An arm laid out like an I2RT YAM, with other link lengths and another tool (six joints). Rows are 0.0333 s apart.
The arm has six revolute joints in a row. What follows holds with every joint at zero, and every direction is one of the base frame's.
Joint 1 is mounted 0.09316 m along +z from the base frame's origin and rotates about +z.
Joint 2 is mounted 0.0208 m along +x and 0.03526 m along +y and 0.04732 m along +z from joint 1 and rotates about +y.
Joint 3 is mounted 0.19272 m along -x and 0.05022 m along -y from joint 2 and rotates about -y.
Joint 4 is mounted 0.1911 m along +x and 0.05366 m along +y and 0.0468 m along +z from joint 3 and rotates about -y.
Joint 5 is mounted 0.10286 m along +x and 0.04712 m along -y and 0.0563 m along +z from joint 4 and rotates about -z.
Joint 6 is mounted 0.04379 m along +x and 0.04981 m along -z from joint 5 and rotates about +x.
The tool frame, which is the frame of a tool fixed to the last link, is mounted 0.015 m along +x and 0.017 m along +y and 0.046 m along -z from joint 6; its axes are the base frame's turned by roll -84.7, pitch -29.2 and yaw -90 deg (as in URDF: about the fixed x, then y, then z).
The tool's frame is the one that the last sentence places.
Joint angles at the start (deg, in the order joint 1, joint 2, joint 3, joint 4, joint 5, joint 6):
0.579, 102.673, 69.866, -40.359, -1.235, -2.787
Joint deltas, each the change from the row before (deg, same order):
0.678, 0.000, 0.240, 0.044, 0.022, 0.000
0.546, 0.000, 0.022, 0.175, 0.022, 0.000
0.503, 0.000, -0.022, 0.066, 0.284, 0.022
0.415, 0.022, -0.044, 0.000, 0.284, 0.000
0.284, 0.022, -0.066, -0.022, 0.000, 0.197
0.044, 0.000, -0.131, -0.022, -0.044, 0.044
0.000, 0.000, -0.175, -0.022, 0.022, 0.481
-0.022, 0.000, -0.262, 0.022, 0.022, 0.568
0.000, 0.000, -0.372, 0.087, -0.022, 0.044
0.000, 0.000, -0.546, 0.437, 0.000, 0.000
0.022, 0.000, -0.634, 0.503, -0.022, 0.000
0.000, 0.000, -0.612, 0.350, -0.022, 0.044
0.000, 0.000, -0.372, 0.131, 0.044, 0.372
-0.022, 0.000, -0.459, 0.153, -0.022, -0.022
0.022, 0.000, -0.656, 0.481, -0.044, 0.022
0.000, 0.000, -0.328, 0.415, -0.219, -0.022
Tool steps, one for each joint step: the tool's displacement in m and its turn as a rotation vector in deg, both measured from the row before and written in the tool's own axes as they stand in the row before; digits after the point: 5 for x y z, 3 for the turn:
-0.00196, -0.00264, -0.00019, 0.322, -0.067, -0.651
-0.00180, -0.00172, 0.00027, 0.232, -0.068, -0.521
-0.00169, -0.00105, 0.00029, -0.041, 0.089, -0.469
-0.00151, -0.00055, 0.00031, -0.145, 0.061, -0.403
-0.00144, -0.00039, 0.00024, -0.051, -0.137, -0.061
-0.00060, 0.00046, 0.00020, -0.101, -0.128, 0.016
-0.00072, 0.00050, 0.00031, -0.179, -0.039, 0.489
-0.00083, 0.00077, 0.00049, -0.220, -0.044, 0.598
-0.00083, 0.00138, 0.00070, -0.234, -0.159, 0.062
-0.00071, 0.00136, 0.00131, -0.094, -0.055, 0.006
-0.00094, 0.00154, 0.00151, -0.099, -0.092, -0.011
-0.00106, 0.00183, 0.00131, -0.214, -0.147, 0.061
-0.00090, 0.00112, 0.00075, -0.230, -0.049, 0.381
-0.00083, 0.00172, 0.00087, -0.256, -0.167, 0.018
-0.00107, 0.00170, 0.00149, -0.126, -0.130, 0.015
-0.00040, 0.00038, 0.00085, 0.185, -0.147, -0.010

